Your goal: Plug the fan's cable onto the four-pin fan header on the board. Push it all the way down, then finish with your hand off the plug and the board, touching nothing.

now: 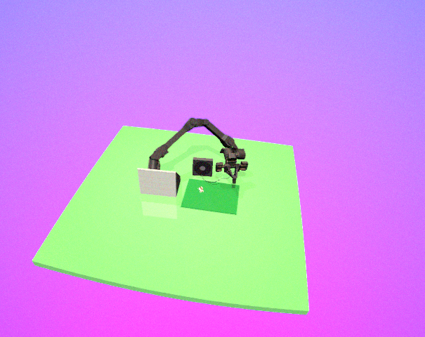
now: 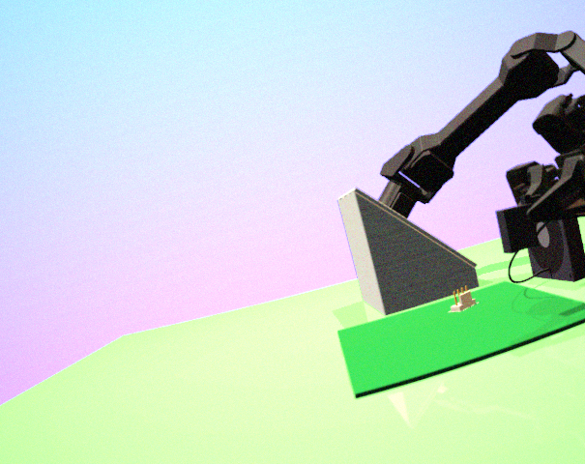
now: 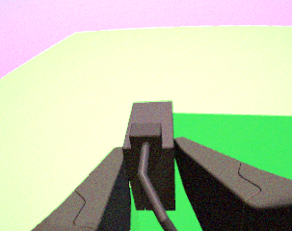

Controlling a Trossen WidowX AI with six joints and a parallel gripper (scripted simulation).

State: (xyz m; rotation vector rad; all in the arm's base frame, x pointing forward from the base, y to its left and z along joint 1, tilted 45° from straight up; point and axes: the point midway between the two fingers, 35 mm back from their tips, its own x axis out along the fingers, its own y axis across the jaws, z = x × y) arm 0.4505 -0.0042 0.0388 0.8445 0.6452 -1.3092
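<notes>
Right now the dark green board is 13 cm behind my gripper tip, 4 cm to the right of it and 12 cm below it. The rest, counted from my gripper tip: black fan (18 cm behind, 14 cm to the left, 4 cm below); dark fan plug (1 cm to the right, 1 cm below).
</notes>
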